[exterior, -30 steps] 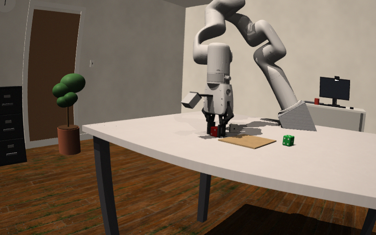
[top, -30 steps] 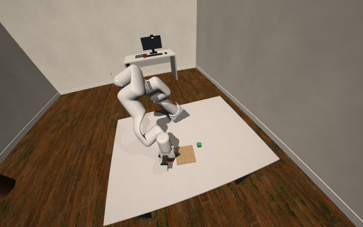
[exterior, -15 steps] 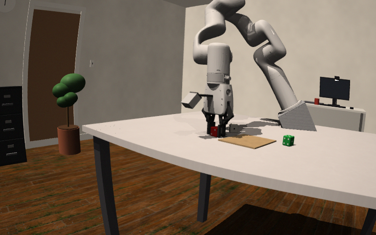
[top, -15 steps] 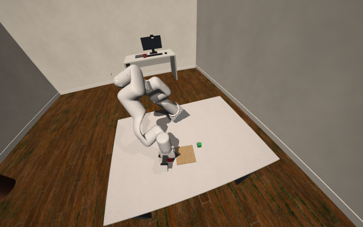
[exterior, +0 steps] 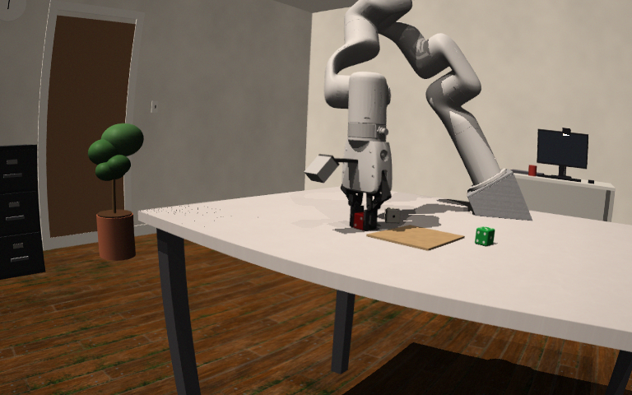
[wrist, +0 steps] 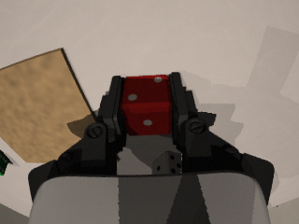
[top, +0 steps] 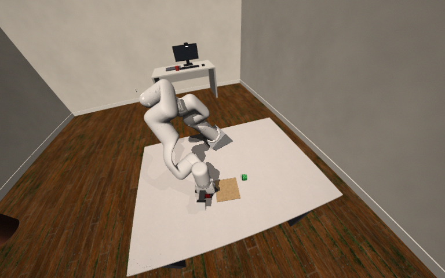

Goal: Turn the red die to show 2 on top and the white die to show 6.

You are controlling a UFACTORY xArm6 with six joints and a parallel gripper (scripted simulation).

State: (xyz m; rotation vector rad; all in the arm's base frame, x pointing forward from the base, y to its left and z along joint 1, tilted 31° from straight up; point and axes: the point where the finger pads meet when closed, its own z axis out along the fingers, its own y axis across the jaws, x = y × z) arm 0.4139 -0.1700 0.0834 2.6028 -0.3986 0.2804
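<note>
Right now my hand is 10 mm above the red die. From my hand the other things lie so: green die (20 mm behind, 260 mm to the left, 10 mm below); then white die (100 mm behind, 20 mm to the left, 10 mm below); then tan mat (120 mm to the left, 20 mm below).
</note>
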